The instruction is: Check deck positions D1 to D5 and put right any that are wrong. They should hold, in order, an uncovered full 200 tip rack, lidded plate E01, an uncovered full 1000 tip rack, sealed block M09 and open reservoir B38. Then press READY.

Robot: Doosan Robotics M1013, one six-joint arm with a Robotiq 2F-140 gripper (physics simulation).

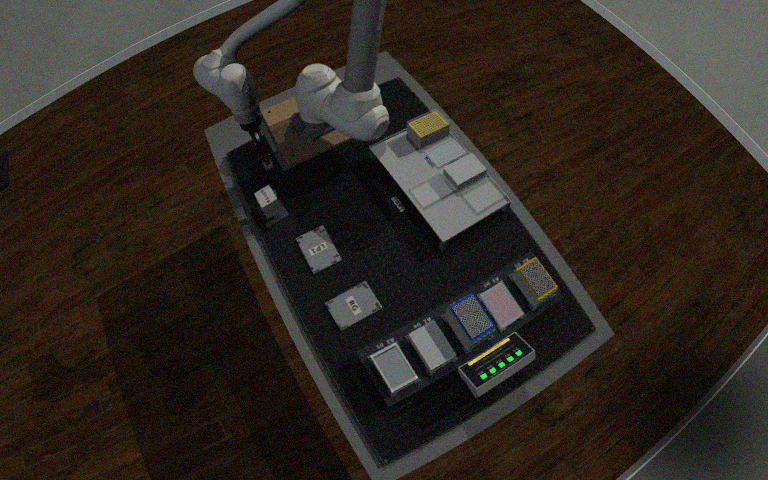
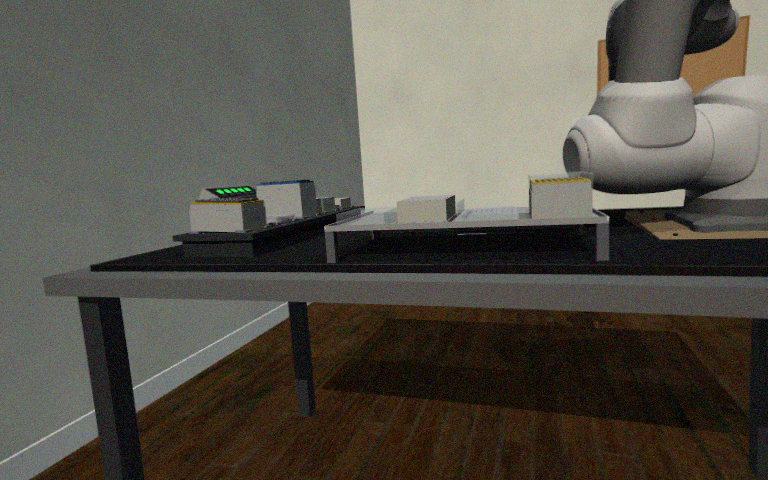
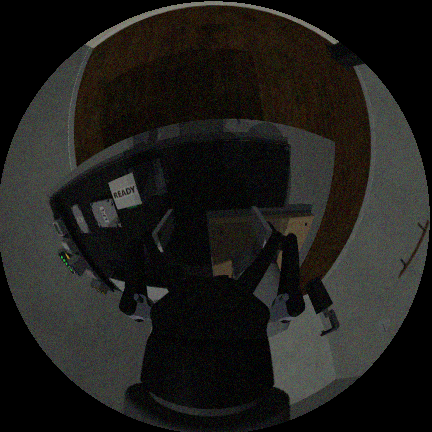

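Seen in the pictures: gripper, between the fingertips: (image 3: 211,215); arm's base, origin of its link: (image 1: 320,119) (image 2: 731,222).
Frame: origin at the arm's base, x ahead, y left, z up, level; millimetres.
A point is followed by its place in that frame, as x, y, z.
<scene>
My gripper (image 1: 263,152) @(114, -281, 109) (image 3: 211,215) @(114, -281, 109) is open and empty, pointing down beside the wooden base plate, a short way from the READY button (image 1: 265,195) @(270, -350, 100) (image 3: 125,191) @(266, -351, 101). Along the deck, a yellow-edged tip rack (image 1: 536,278) @(1010, 173, 113) (image 2: 226,216) @(988, 223, 79) stands at D1 and a pinkish plate (image 1: 501,305) @(1000, 50, 62) at D2. A taller blue-edged tip rack (image 1: 471,318) @(990, -75, 143) (image 2: 284,198) @(975, -25, 99) stands at D3, a grey-white block (image 1: 432,344) @(977, -193, 87) at D4 and a pale-rimmed reservoir (image 1: 393,367) @(965, -316, 59) at D5. Codes on the plate, block and reservoir are too small to read. Both racks' tops look uncovered.
A raised shelf (image 1: 444,226) @(685, 72, 56) (image 2: 602,240) @(301, 338, 27) holds another yellow rack (image 1: 428,129) (image 2: 560,198), a white block (image 1: 465,169) @(571, 249, 98) (image 2: 424,208) @(565, 314, 85) and flat pale items. Nests LP1 (image 1: 318,249) @(499, -289, 7) and RG (image 1: 353,305) @(724, -299, 6) lie between READY and the deck. A box with green lights (image 1: 498,362) @(1137, -84, 118) stands behind the deck.
</scene>
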